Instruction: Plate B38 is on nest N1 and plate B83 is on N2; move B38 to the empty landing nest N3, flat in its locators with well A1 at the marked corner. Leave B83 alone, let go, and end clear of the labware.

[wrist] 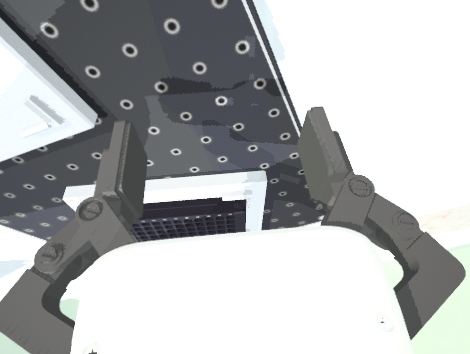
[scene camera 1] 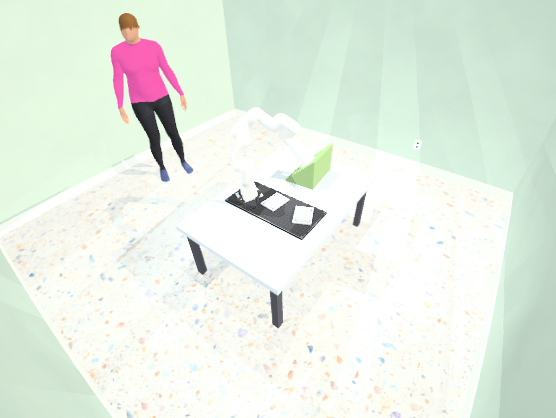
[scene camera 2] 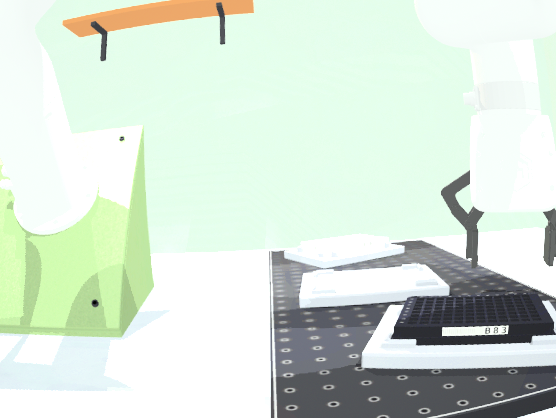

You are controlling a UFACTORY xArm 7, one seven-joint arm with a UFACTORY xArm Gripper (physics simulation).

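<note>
The black plate B83 (scene camera 2: 425, 330) (wrist: 192, 225) sits in a white nest (scene camera 2: 450, 356) (wrist: 256, 200) nearest scene camera 2, its label facing that camera. A middle white nest (scene camera 1: 275, 202) (scene camera 2: 375, 285) (wrist: 30, 80) shows raised corner locators and no dark plate. A farther, angled white nest (scene camera 1: 303, 215) (scene camera 2: 330, 257) is pale on top; whether a pale plate lies there cannot be told. No B38 label is readable. My gripper (scene camera 1: 249, 202) (scene camera 2: 511, 262) (wrist: 221, 132) is open with nothing between its fingers, raised above the board beyond B83 in scene camera 2.
The nests stand on a black perforated board (scene camera 1: 280, 217) (scene camera 2: 302, 380) (wrist: 185, 45) on a white table (scene camera 1: 240, 245). A green wedge-shaped block (scene camera 1: 315, 170) (scene camera 2: 100, 250) stands near the arm. A person in pink (scene camera 1: 145, 70) stands beyond the table. An orange shelf (scene camera 2: 165, 14) is on the wall.
</note>
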